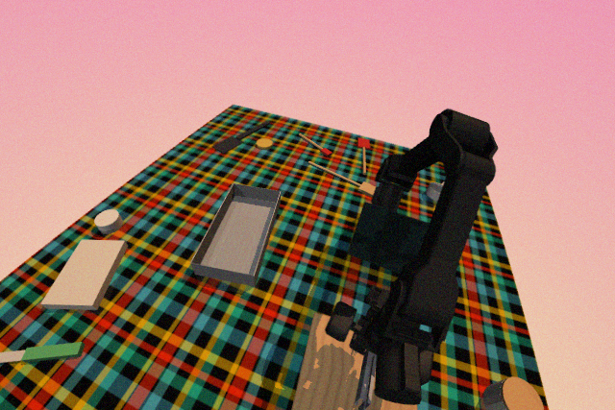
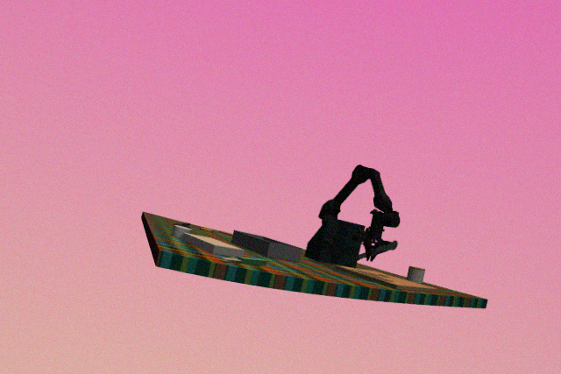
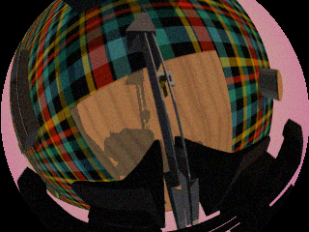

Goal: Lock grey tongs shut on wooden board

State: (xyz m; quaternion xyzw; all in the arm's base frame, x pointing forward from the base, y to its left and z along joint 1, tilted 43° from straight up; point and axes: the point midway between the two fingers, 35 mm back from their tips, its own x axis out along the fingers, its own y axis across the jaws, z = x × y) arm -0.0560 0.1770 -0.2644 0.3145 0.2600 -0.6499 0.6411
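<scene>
Right now the wooden board is 2 cm behind my gripper tip, 10 cm to the left of it and 5 cm below it. Also, from my gripper tip: pale block (68 cm ahead, 12 cm to the left, 5 cm below); then green-handled tool (62 cm ahead, 30 cm to the left, 5 cm below); then grey roasting tin (41 cm ahead, 18 cm to the right, 3 cm below).
</scene>
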